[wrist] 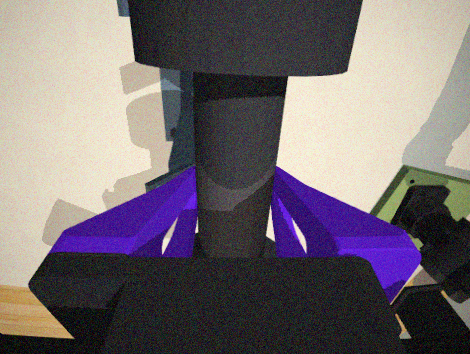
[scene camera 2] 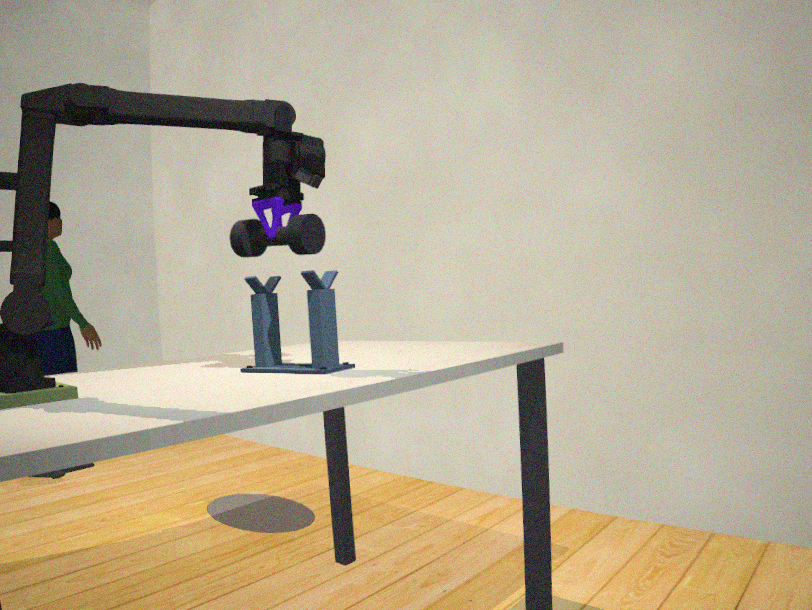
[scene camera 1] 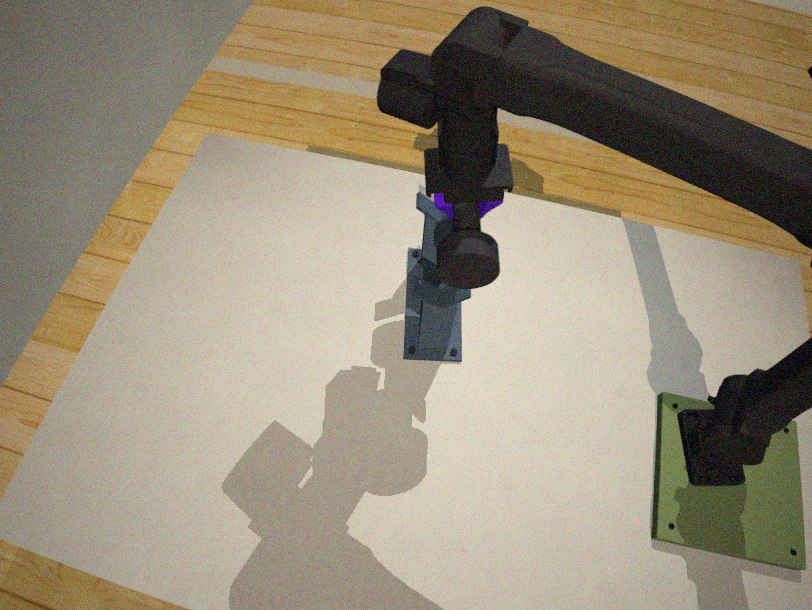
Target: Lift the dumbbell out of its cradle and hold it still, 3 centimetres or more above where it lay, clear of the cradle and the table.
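Places are measured from the arm's base along level axes (x ahead, y left, z up), in centimetres.
Pixels of known places: gripper, fingertip midpoint: (wrist: 234, 176) (scene camera 2: 277, 239) (scene camera 1: 465, 215); arm's base at its link origin: (wrist: 415, 208) (scene camera 2: 18, 388) (scene camera 1: 708, 448).
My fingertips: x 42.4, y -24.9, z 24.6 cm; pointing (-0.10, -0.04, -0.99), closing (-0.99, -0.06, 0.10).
Ahead of a thing's pixels: the offset from my fingertips to its top centre. Level surfaces: height alone.
The black dumbbell @[dz +5.1, dx +0.1, dy +0.3 cm] (scene camera 1: 468, 259) (scene camera 2: 306, 234) (wrist: 240, 135) hangs about level in the air. In the scene camera 2 view a gap shows between its two heads and the forked tops of the blue-grey cradle @[dz -7.0, dx +2.6, dy -0.6 cm] (scene camera 1: 433, 328) (scene camera 2: 322, 328) (wrist: 171, 112). The cradle stands upright on the table, with two posts on a flat base plate. My gripper (scene camera 2: 273, 234) (wrist: 234, 176), with purple fingers, is shut on the dumbbell's handle, one finger on each side. In the scene camera 1 view the fingertips are hidden behind the dumbbell and wrist.
The arm's green base plate (scene camera 1: 774, 512) (scene camera 2: 59, 393) (wrist: 395, 185) is fixed on the white table @[dz -26.6 cm] (scene camera 1: 557, 426) (scene camera 2: 459, 357). The table's edge runs behind the cradle in the scene camera 1 view. A person (scene camera 2: 62, 288) stands behind the arm in the scene camera 2 view.
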